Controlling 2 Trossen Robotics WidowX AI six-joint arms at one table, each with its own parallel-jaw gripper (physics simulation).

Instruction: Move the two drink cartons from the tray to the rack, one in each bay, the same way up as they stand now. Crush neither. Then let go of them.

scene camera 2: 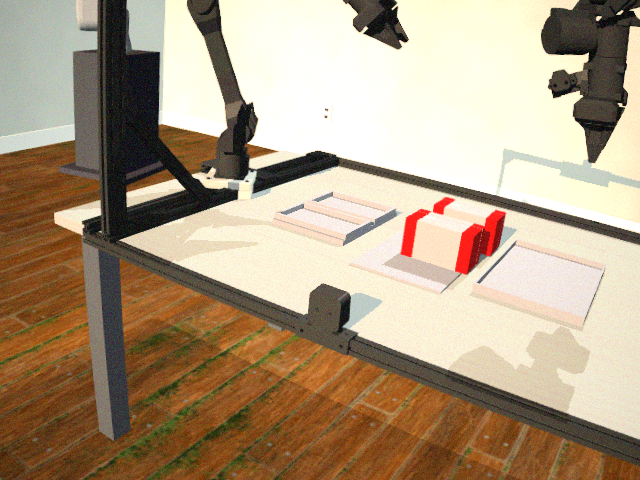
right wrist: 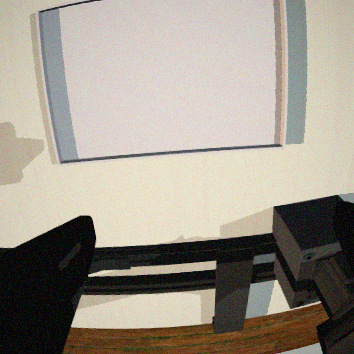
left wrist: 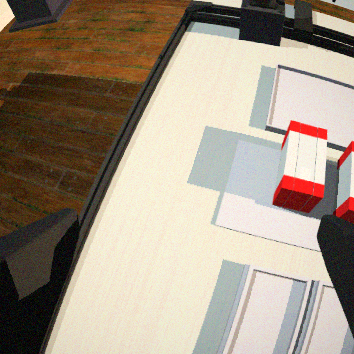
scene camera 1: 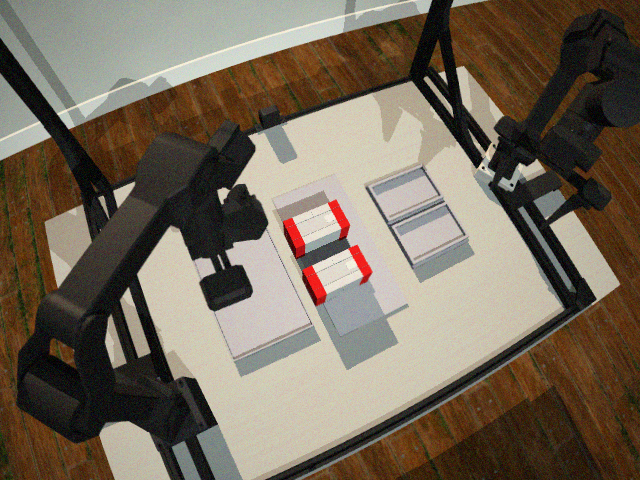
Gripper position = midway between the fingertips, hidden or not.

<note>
My left gripper (scene camera 1: 515, 209) is open, holding nothing. My right gripper (scene camera 1: 216, 267) is open, holding nothing. Further things: a grey tray (scene camera 1: 275, 311) and a pale mat (scene camera 1: 380, 295).
My left gripper shows as well in the left wrist view (left wrist: 203, 225). My right gripper also shows in scene camera 2 (scene camera 2: 596, 156) and in the right wrist view (right wrist: 218, 222). The grey tray is seen too in scene camera 2 (scene camera 2: 559, 285), in the right wrist view (right wrist: 117, 87) and in the left wrist view (left wrist: 299, 95).
</note>
